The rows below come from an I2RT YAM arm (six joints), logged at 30 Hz.
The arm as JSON. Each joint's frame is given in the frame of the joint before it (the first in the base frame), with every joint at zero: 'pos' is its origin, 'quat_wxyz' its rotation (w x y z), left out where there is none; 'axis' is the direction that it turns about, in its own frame. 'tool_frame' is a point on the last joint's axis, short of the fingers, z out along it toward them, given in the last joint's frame.
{
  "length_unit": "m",
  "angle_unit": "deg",
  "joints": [
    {
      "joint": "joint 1",
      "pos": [
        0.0,
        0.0,
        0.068
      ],
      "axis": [
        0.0,
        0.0,
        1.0
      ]
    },
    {
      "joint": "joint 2",
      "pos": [
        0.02,
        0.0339,
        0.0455
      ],
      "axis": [
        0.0,
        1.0,
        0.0
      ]
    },
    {
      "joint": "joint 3",
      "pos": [
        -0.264,
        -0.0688,
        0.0
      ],
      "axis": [
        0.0,
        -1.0,
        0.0
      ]
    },
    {
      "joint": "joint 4",
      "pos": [
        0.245,
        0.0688,
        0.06
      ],
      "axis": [
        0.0,
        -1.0,
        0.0
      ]
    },
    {
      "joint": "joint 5",
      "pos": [
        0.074,
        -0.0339,
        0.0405
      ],
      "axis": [
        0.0,
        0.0,
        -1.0
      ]
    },
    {
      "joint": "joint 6",
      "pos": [
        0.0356,
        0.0,
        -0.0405
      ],
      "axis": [
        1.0,
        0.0,
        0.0
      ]
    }
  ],
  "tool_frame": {
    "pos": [
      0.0,
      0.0,
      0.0
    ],
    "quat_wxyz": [
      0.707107,
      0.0,
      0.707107,
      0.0
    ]
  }
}
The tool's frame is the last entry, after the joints.
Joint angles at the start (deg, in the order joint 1, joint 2, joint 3, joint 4, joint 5, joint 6): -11.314 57.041 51.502 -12.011 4.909 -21.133
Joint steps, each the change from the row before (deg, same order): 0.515 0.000 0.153 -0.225 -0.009 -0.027; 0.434 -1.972 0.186 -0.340 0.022 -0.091; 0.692 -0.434 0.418 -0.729 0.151 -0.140; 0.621 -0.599 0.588 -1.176 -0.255 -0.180; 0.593 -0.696 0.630 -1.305 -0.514 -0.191; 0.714 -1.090 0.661 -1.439 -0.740 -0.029; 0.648 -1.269 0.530 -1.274 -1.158 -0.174; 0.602 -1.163 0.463 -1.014 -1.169 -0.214; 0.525 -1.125 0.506 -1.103 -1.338 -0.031; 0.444 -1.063 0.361 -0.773 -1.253 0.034; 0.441 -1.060 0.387 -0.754 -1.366 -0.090
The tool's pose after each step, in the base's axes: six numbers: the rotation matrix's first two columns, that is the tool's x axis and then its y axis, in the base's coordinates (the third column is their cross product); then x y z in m. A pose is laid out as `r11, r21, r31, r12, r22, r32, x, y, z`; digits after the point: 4 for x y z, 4 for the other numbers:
-0.3736, -0.2949, -0.8795, 0.1413, 0.9190, -0.3681, 0.2256, -0.0461, 0.3386
-0.3441, -0.3042, -0.8883, 0.1457, 0.9173, -0.3705, 0.2180, -0.0430, 0.3462
-0.3397, -0.3106, -0.8877, 0.1368, 0.9175, -0.3734, 0.2162, -0.0400, 0.3490
-0.3351, -0.3176, -0.8871, 0.1220, 0.9189, -0.3751, 0.2134, -0.0370, 0.3525
-0.3287, -0.3249, -0.8868, 0.1037, 0.9209, -0.3758, 0.2100, -0.0339, 0.3563
-0.3153, -0.3310, -0.8894, 0.0828, 0.9240, -0.3733, 0.2047, -0.0301, 0.3613
-0.2965, -0.3397, -0.8926, 0.0569, 0.9267, -0.3716, 0.1986, -0.0262, 0.3662
-0.2762, -0.3484, -0.8957, 0.0320, 0.9281, -0.3709, 0.1930, -0.0227, 0.3707
-0.2563, -0.3533, -0.8997, 0.0059, 0.9302, -0.3669, 0.1872, -0.0195, 0.3751
-0.2354, -0.3563, -0.9042, -0.0167, 0.9317, -0.3628, 0.1818, -0.0167, 0.3789
-0.2129, -0.3610, -0.9079, -0.0414, 0.9317, -0.3608, 0.1762, -0.0140, 0.3827

